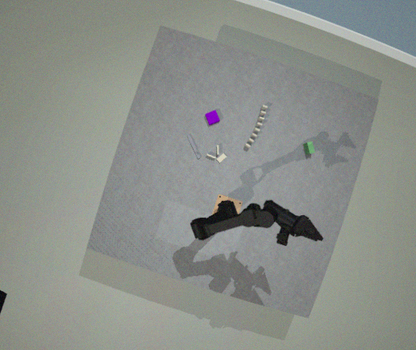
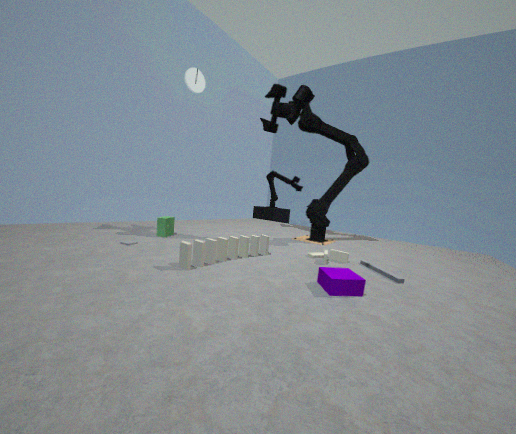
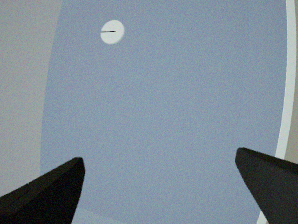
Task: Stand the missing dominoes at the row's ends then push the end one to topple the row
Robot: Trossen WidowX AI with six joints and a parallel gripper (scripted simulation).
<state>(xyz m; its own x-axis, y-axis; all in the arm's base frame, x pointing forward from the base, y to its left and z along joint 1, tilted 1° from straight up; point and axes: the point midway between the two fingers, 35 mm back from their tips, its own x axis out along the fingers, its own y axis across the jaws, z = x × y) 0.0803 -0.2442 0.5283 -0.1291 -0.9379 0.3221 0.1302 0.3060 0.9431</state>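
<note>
Right now the thin rod is 15 cm ahead of my gripper tip, 56 cm to the left of it and 54 cm below it. Also, from my gripper tip: flat grey piece: 53 cm ahead, 7 cm to the left, 54 cm below.
</note>
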